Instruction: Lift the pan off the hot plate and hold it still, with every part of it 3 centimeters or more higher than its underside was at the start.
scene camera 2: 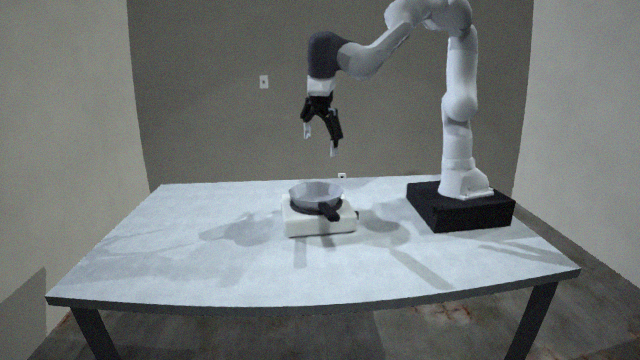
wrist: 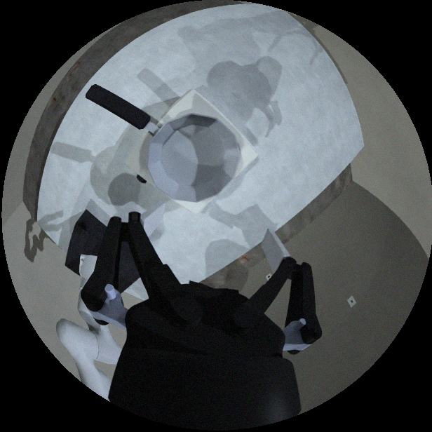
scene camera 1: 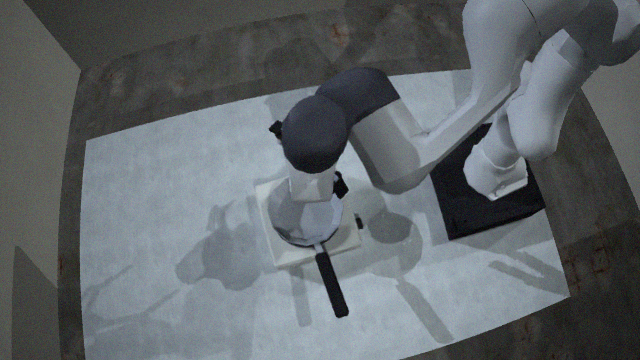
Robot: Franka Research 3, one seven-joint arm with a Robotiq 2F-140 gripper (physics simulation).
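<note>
A grey faceted pan point(scene camera 1: 320, 220) point(scene camera 2: 316, 192) point(wrist: 195, 157) sits upright on the white hot plate point(scene camera 1: 285, 256) point(scene camera 2: 300, 229) point(wrist: 190, 102). Its black handle point(scene camera 1: 331, 285) point(scene camera 2: 329, 211) point(wrist: 117, 106) sticks out past the hot plate's edge, toward the near side of the table in both scene views. My gripper point(scene camera 2: 320, 140) point(wrist: 215, 224) is open and empty, pointing down. It hangs well above the pan's height and touches nothing. In scene camera 1 the arm's wrist covers most of the gripper and the far part of the pan.
A small black knob point(scene camera 1: 358, 221) point(wrist: 141, 178) is on the hot plate's side toward the arm base. The arm stands on a black block point(scene camera 1: 470, 220) point(scene camera 2: 470, 217) at the right of the table point(scene camera 1: 150, 175) point(scene camera 2: 175, 280). Shadows fall across the table top.
</note>
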